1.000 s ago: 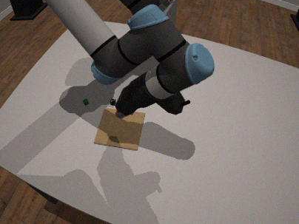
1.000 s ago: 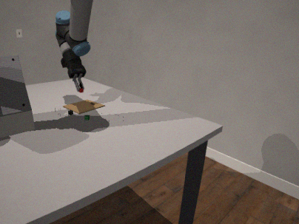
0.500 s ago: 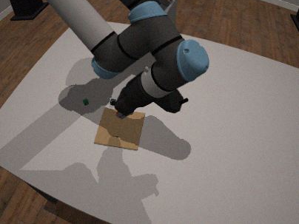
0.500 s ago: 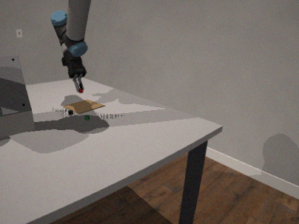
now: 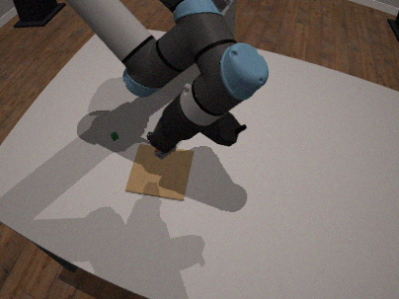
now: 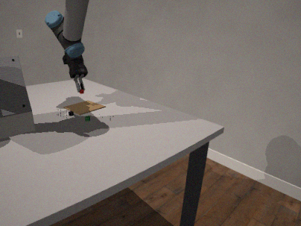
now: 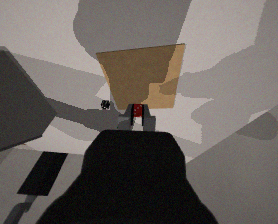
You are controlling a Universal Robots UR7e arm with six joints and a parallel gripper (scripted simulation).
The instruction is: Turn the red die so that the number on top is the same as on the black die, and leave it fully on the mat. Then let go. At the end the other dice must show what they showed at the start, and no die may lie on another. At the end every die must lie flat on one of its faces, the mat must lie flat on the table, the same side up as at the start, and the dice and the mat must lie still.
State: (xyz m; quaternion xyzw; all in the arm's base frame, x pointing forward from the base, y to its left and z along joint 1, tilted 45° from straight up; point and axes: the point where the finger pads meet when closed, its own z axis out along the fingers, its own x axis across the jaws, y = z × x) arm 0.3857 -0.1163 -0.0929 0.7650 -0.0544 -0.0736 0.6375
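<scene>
Now: the tan mat 90 mm below my hand and 20 mm to the right of it. Round my hand: green die (170 mm to the right, 80 mm below, 70 mm behind); then black die (90 mm behind, 80 mm below, 70 mm to the right); then red die (20 mm below, 10 mm to the right).
</scene>
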